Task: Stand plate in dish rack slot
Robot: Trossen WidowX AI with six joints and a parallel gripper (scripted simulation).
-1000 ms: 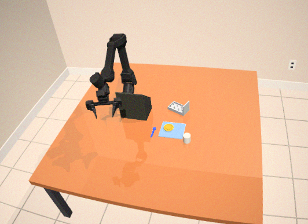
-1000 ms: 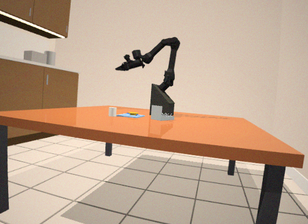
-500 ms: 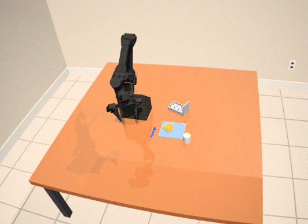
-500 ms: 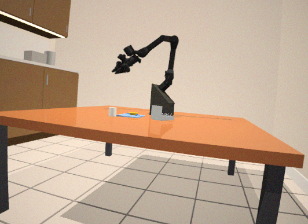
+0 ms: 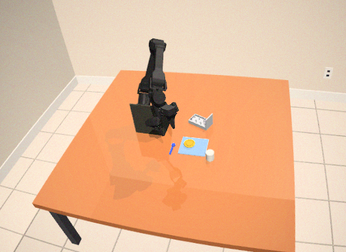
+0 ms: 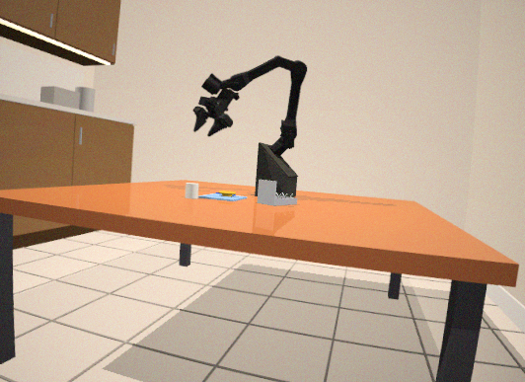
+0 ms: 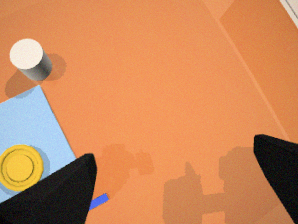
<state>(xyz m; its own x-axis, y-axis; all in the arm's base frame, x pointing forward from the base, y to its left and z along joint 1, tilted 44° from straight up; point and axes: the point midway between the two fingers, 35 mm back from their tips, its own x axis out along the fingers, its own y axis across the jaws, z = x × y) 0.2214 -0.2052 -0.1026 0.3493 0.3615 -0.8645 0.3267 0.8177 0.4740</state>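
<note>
The yellow plate lies 21 cm below my gripper tip, 15 cm to the left of it and 5 cm ahead of it. Round my gripper tip: blue spoon: 23 cm below, 11 cm to the left, 4 cm behind; then white cup: 21 cm below, 18 cm ahead, 8 cm to the left; then light blue mat: 23 cm below, 15 cm to the left, 7 cm ahead.
</note>
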